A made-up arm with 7 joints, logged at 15 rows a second.
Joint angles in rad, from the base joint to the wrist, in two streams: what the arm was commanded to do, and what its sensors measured. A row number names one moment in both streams.
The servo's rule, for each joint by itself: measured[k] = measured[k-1] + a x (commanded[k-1-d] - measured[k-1]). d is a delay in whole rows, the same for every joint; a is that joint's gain. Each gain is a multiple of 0.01, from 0.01 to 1. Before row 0 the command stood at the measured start. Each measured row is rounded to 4 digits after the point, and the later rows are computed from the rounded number. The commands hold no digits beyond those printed.
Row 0, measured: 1.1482 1.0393 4.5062 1.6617 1.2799 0.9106 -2.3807
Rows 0 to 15, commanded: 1.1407 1.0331 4.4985 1.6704 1.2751 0.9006 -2.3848; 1.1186 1.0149 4.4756 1.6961 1.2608 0.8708 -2.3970; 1.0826 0.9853 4.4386 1.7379 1.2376 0.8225 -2.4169; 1.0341 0.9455 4.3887 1.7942 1.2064 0.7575 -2.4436; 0.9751 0.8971 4.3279 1.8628 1.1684 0.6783 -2.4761; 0.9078 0.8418 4.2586 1.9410 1.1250 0.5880 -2.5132; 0.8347 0.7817 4.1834 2.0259 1.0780 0.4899 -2.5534; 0.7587 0.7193 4.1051 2.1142 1.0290 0.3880 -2.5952; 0.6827 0.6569 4.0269 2.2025 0.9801 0.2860 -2.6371; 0.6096 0.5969 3.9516 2.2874 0.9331 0.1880 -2.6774; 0.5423 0.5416 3.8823 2.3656 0.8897 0.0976 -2.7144; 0.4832 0.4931 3.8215 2.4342 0.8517 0.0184 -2.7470; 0.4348 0.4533 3.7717 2.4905 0.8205 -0.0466 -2.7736; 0.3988 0.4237 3.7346 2.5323 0.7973 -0.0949 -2.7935; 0.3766 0.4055 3.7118 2.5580 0.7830 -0.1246 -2.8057; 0.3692 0.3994 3.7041 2.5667 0.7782 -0.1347 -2.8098
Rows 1 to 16, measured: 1.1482 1.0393 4.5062 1.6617 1.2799 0.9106 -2.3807; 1.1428 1.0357 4.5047 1.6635 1.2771 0.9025 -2.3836; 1.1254 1.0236 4.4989 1.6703 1.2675 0.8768 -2.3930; 1.0946 1.0014 4.4868 1.6845 1.2499 0.8328 -2.4097; 1.0510 0.9690 4.4672 1.7075 1.2242 0.7718 -2.4334; 0.9964 0.9273 4.4393 1.7401 1.1913 0.6961 -2.4633; 0.9326 0.8777 4.4032 1.7823 1.1522 0.6085 -2.4982; 0.8621 0.8220 4.3592 1.8335 1.1084 0.5124 -2.5368; 0.7877 0.7624 4.3084 1.8924 1.0616 0.4116 -2.5777; 0.7121 0.7012 4.2521 1.9575 1.0135 0.3099 -2.6193; 0.6383 0.6407 4.1920 2.0268 0.9661 0.2112 -2.6600; 0.5692 0.5832 4.1301 2.0979 0.9210 0.1192 -2.6981; 0.5073 0.5309 4.0684 2.1685 0.8801 0.0376 -2.7323; 0.4551 0.4859 4.0091 2.2361 0.8449 -0.0306 -2.7612; 0.4146 0.4498 3.9542 2.2983 0.8168 -0.0827 -2.7838; 0.3872 0.4241 3.9057 2.3528 0.7969 -0.1166 -2.7991
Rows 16 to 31, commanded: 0.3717 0.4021 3.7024 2.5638 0.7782 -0.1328 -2.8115; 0.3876 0.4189 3.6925 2.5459 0.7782 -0.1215 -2.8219; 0.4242 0.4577 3.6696 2.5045 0.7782 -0.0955 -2.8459; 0.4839 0.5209 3.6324 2.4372 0.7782 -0.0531 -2.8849; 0.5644 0.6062 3.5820 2.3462 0.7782 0.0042 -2.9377; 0.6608 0.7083 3.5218 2.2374 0.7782 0.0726 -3.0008; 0.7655 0.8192 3.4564 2.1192 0.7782 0.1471 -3.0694; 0.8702 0.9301 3.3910 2.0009 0.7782 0.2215 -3.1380; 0.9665 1.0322 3.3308 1.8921 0.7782 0.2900 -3.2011; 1.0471 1.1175 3.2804 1.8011 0.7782 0.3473 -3.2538; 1.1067 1.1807 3.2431 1.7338 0.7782 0.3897 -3.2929; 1.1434 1.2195 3.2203 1.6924 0.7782 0.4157 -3.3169; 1.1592 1.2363 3.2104 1.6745 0.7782 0.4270 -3.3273; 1.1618 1.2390 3.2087 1.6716 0.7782 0.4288 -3.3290; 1.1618 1.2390 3.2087 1.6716 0.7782 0.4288 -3.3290; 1.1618 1.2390 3.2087 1.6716 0.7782 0.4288 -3.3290
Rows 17 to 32, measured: 0.3742 0.4098 3.8654 2.3977 0.7859 -0.1313 -2.8066; 0.3724 0.4053 3.8328 2.4326 0.7814 -0.1325 -2.8100; 0.3833 0.4132 3.8047 2.4564 0.7795 -0.1236 -2.8183; 0.4127 0.4390 3.7777 2.4665 0.7787 -0.1008 -2.8376; 0.4640 0.4865 3.7486 2.4603 0.7784 -0.0622 -2.8707; 0.5363 0.5559 3.7153 2.4363 0.7783 -0.0084 -2.9176; 0.6259 0.6443 3.6766 2.3945 0.7782 0.0572 -2.9758; 0.7264 0.7457 3.6326 2.3367 0.7782 0.1300 -3.0413; 0.8299 0.8527 3.5843 2.2662 0.7782 0.2041 -3.1090; 0.9283 0.9568 3.5336 2.1876 0.7782 0.2737 -3.1735; 1.0138 1.0500 3.4830 2.1064 0.7782 0.3333 -3.2297; 1.0807 1.1258 3.4350 2.0282 0.7782 0.3790 -3.2739; 1.1258 1.1801 3.3921 1.9577 0.7782 0.4087 -3.3040; 1.1498 1.2127 3.3558 1.8982 0.7782 0.4235 -3.3203; 1.1584 1.2280 3.3264 1.8506 0.7782 0.4278 -3.3264; 1.1608 1.2344 3.3029 1.8130 0.7782 0.4286 -3.3282
